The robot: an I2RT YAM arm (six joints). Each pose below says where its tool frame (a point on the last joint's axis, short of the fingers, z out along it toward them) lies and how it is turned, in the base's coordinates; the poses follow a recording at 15 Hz.
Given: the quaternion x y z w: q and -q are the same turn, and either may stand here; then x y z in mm.
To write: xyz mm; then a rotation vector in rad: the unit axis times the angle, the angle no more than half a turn. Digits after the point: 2 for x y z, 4 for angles.
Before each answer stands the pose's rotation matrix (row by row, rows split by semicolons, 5 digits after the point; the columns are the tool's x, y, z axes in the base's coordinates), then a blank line. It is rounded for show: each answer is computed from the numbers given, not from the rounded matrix.
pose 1, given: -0.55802 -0.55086 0.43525 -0.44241 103.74 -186.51 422.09
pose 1, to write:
0.01422 0.99990 0.00166; 0.22966 -0.00166 -0.97327; -0.97317 0.01422 -0.22966

103.74 -186.51 422.09 1.3845 1.3667 -1.0799
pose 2, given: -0.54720 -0.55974 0.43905 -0.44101 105.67 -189.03 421.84
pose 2, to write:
-0.01216 0.99984 0.01321; 0.22533 0.01561 -0.97416; -0.97421 -0.00887 -0.22548

105.67 -189.03 421.84 1.3585 1.3896 -1.0900
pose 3, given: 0.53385 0.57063 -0.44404 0.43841 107.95 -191.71 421.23
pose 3, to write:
-0.04559 0.99862 0.02624; 0.21992 0.03565 -0.97487; -0.97445 -0.03868 -0.22124

107.95 -191.71 421.23 1.3269 1.4183 -1.1037
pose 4, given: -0.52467 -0.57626 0.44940 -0.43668 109.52 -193.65 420.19
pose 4, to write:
-0.06807 0.99718 0.03171; 0.21220 0.04553 -0.97616; -0.97485 -0.05972 -0.21470

109.52 -193.65 420.19 1.3051 1.4334 -1.1179
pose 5, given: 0.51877 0.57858 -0.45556 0.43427 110.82 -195.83 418.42
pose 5, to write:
-0.08458 0.99597 0.02986; 0.20463 0.04669 -0.97773; -0.97518 -0.07658 -0.20775

110.82 -195.83 418.42 1.2918 1.4408 -1.1344
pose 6, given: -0.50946 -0.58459 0.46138 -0.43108 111.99 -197.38 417.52
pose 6, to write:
-0.10924 0.99344 0.03390; 0.19787 0.05515 -0.97868; -0.97412 -0.10020 -0.20259

111.99 -197.38 417.52 1.2705 1.4579 -1.1506
